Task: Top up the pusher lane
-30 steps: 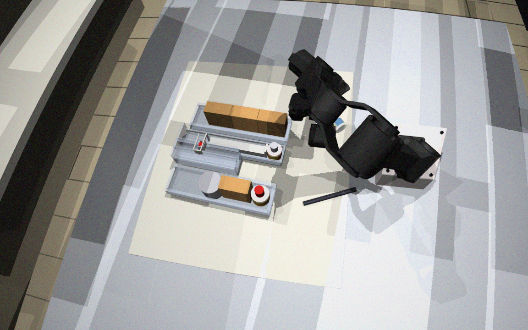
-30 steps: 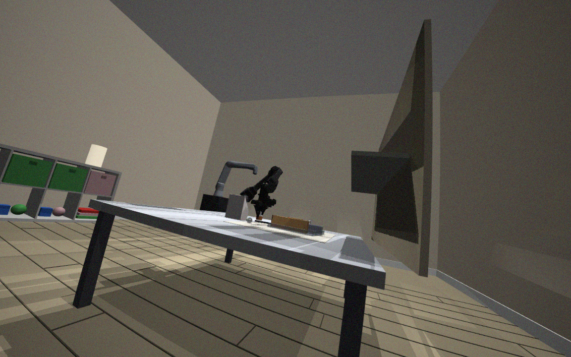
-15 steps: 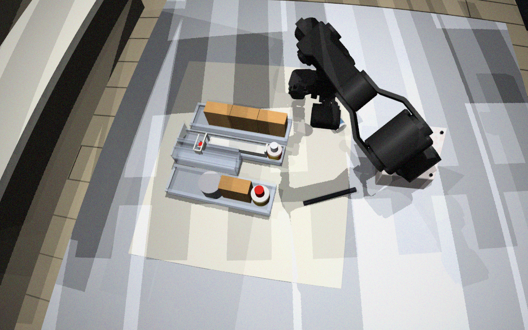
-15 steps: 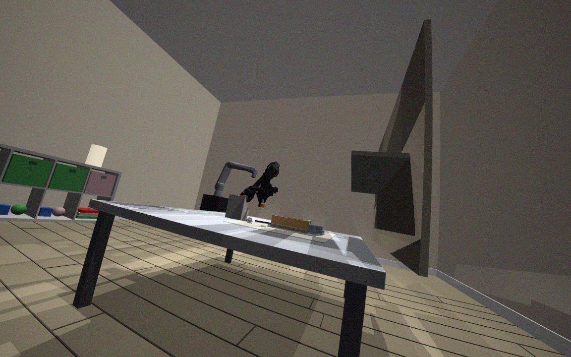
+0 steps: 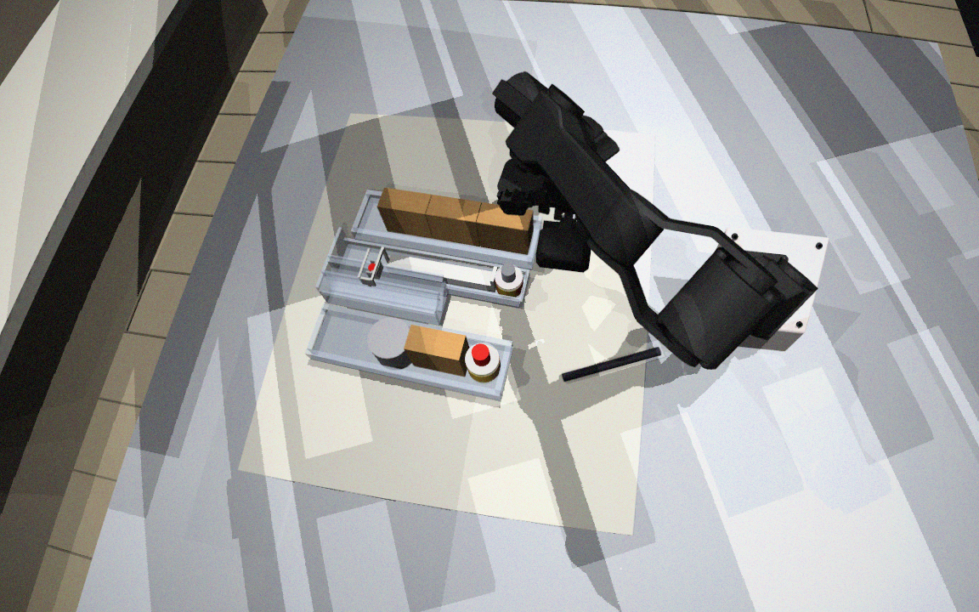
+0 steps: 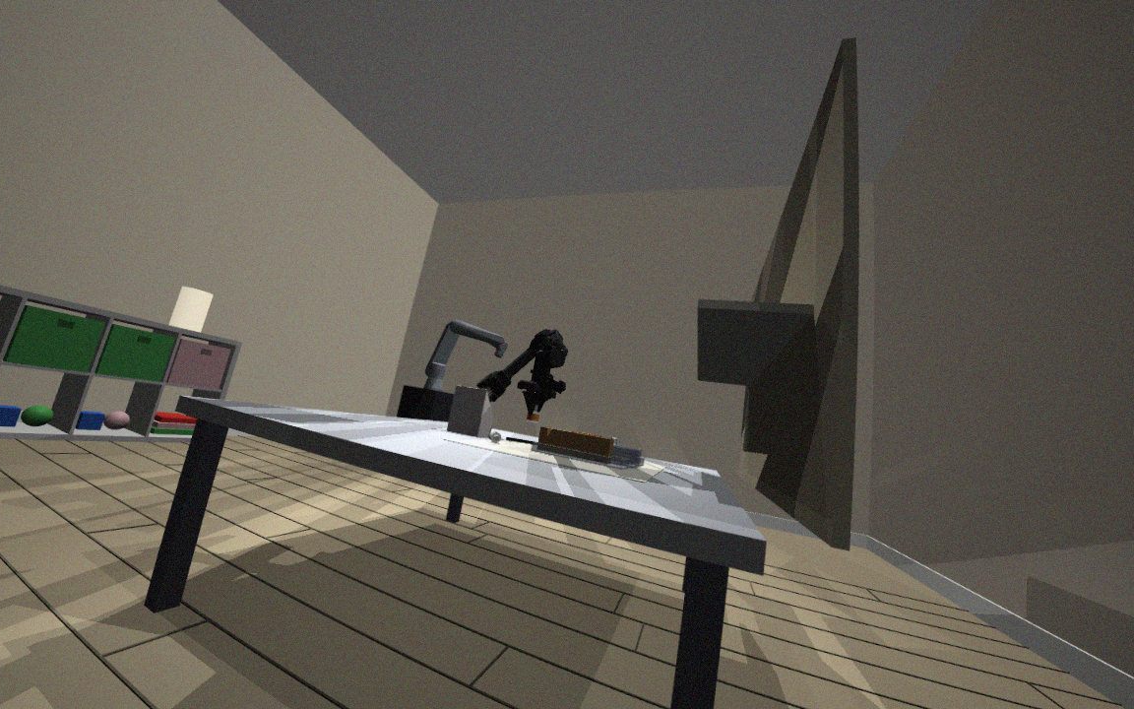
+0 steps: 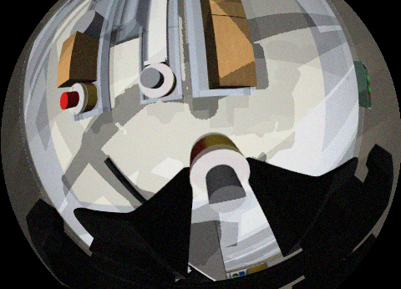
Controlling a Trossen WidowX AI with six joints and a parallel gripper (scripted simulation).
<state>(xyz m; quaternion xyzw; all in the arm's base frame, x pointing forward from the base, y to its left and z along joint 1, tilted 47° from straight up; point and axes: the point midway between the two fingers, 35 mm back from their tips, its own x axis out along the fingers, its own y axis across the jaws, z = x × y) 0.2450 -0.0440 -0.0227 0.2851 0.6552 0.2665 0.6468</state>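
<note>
Now: the sprung lane 23 cm ahead of my gripper tip, 8 cm below it and 6 cm to the left of it. The rest, counted from my gripper tip: red mark (27 cm ahead, 6 cm to the left, 3 cm below); then dark rod (14 cm to the left, 10 cm below, 8 cm behind).
</note>
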